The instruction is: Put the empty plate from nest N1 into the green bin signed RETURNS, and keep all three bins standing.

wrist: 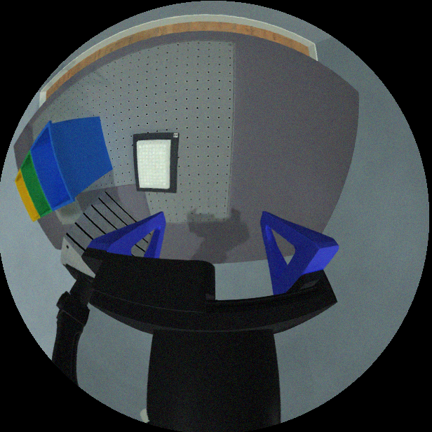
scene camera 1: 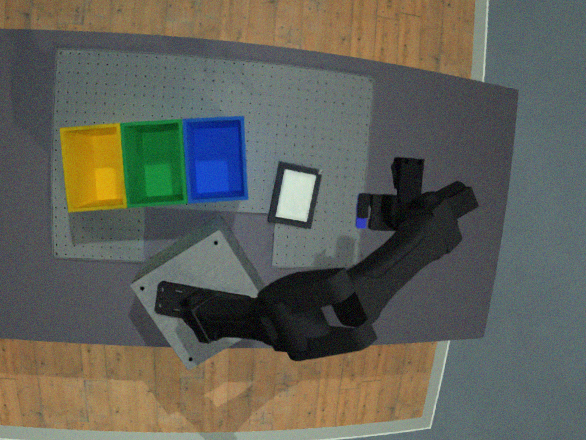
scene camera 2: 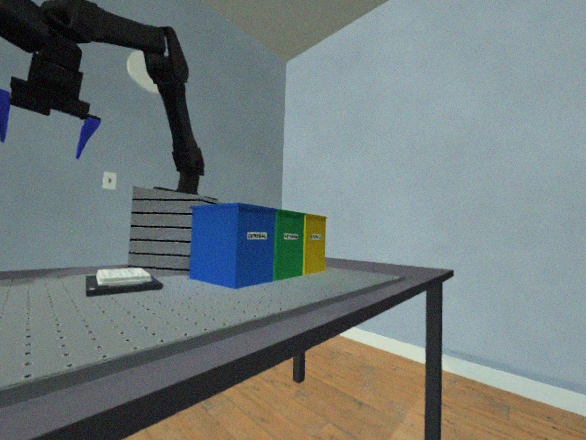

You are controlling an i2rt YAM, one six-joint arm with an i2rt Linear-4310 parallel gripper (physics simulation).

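Seen in the pictures: gripper, fingertip midpoint: (scene camera 1: 378, 208) (scene camera 2: 42, 150); arm's base, link origin: (scene camera 1: 203, 304) (scene camera 2: 186, 196).
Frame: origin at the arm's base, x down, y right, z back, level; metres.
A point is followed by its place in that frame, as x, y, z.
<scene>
The white plate (scene camera 1: 297, 195) {0.219, 0.197, -0.252} (scene camera 2: 123, 276) {0.210, 0.196, -0.296} (wrist: 153, 164) lies in a dark rectangular nest (scene camera 1: 274, 207) {0.223, 0.143, -0.209} (scene camera 2: 125, 289) {0.228, 0.196, -0.332} (wrist: 174, 170) on the pegboard. The green bin (scene camera 1: 154, 150) {0.232, -0.192, -0.296} (scene camera 2: 288, 245) {0.147, -0.165, -0.355} (wrist: 36, 183) stands upright between the yellow bin (scene camera 1: 90, 150) {0.214, -0.350, -0.268} (scene camera 2: 315, 250) {0.166, -0.302, -0.320} (wrist: 26, 196) and the blue bin (scene camera 1: 215, 150) {0.233, -0.037, -0.326} (scene camera 2: 232, 245) {0.145, 0.013, -0.387} (wrist: 82, 150), which also stand upright. The labels on the bins are too blurred to read surely. My gripper (scene camera 2: 41, 150) {-0.015, 0.328, -0.271} (wrist: 212, 216) is open and empty, high above the table; in scene camera 1 it is to the right of the nest.
The pegboard (scene camera 1: 320, 110) {0.235, 0.215, -0.489} (scene camera 2: 200, 325) {0.235, 0.139, -0.564} (wrist: 200, 90) lies on the table (scene camera 1: 450, 125) {0.248, 0.625, -0.552} (scene camera 2: 150, 400) {0.254, 0.210, -0.653} (wrist: 290, 125). The grey arm pedestal (scene camera 1: 220, 265) {0.007, 0.022, -0.089} (scene camera 2: 155, 235) {0.133, 0.099, -0.060} stands near the bins on the arm's side. A blue wall (scene camera 2: 425, 150) rises beyond the table.
</scene>
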